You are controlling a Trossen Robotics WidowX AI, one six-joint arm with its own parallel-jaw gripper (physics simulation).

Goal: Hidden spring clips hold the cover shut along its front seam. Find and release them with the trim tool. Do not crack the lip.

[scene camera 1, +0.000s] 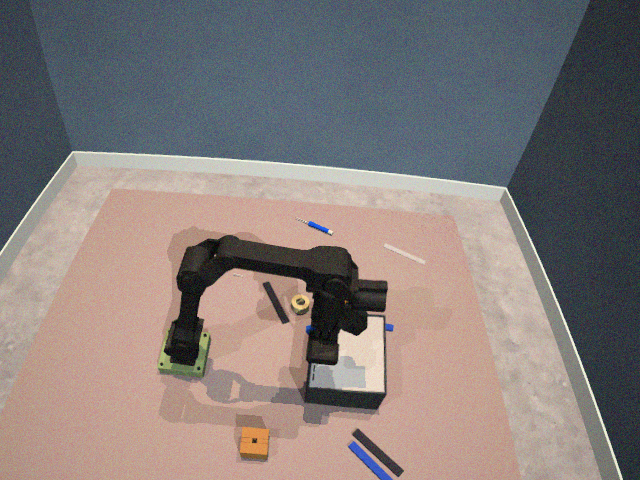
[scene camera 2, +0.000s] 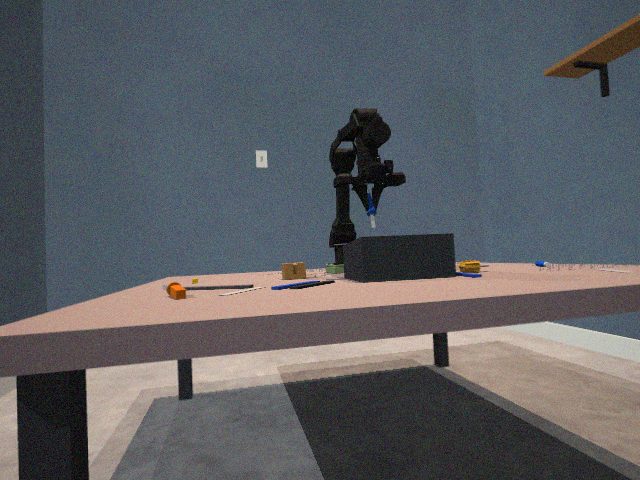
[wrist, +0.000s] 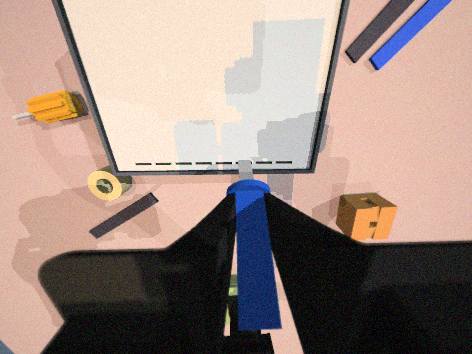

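Pixels of known places: gripper, fingertip midpoint: (scene camera 1: 321, 341) (scene camera 2: 371, 211) (wrist: 248, 200); arm's base at its link origin: (scene camera 1: 184, 353) (scene camera 2: 343, 263).
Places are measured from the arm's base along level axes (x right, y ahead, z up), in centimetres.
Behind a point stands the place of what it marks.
My gripper (scene camera 2: 371, 206) {x 0.2, y 33.3, z 14.5 cm} (wrist: 248, 200) {x 0.2, y 33.3, z 14.5 cm} is shut on the trim tool (scene camera 2: 372, 221) {x 0.3, y 34.1, z 11.8 cm} (wrist: 257, 270) {x 0.3, y 31.9, z 18.3 cm}, which has a blue handle, a blue collar and a pale flat blade. The blade points down. The off-white cover (scene camera 1: 369, 341) {x -5.7, y 45.9, z 6.4 cm} (wrist: 150, 90) {x -8.1, y 40.2, z 6.0 cm} lies on top of the dark box (scene camera 1: 343, 398) {x 8.3, y 40.3, z 2.3 cm} (scene camera 2: 403, 258) {x -1.1, y 49.8, z 1.9 cm}. A row of short dark slots (scene camera 1: 313, 372) {x 3.6, y 32.6, z 5.4 cm} (wrist: 183, 163) {x -6.4, y 32.9, z 5.2 cm} runs along the cover's edge nearest the arm's base. In the wrist view the blade tip overlaps this row, right of its middle. Scene camera 2 shows the tip a little above the box top. The clips do not show.
A tape roll (scene camera 1: 294, 305) {x -19.2, y 26.4, z -0.5 cm} (wrist: 93, 186) {x -22.4, y 28.0, z -0.5 cm}, a dark strip (scene camera 1: 276, 302) {x -20.9, y 21.2, z -2.5 cm} (wrist: 124, 215) {x -20.7, y 21.4, z -2.5 cm} and a yellow ribbed object (scene camera 2: 469, 266) {x -22.9, y 41.2, z -1.2 cm} (wrist: 52, 106) {x -23.2, y 39.4, z 0.2 cm} lie beside the box. An orange slotted block (scene camera 1: 248, 447) {x 22.1, y 19.7, z 1.6 cm} (scene camera 2: 289, 271) {x 21.9, y 23.9, z -0.7 cm} (wrist: 356, 220) {x 17.6, y 21.7, z 1.5 cm} stands on the other side, with blue (scene camera 1: 368, 459) {x 21.6, y 47.2, z -2.3 cm} (wrist: 410, 35) {x 21.4, y 45.9, z -2.4 cm} and black strips (scene camera 1: 378, 452) {x 19.7, y 49.6, z -2.4 cm} (wrist: 380, 30) {x 17.6, y 46.5, z -2.5 cm}.
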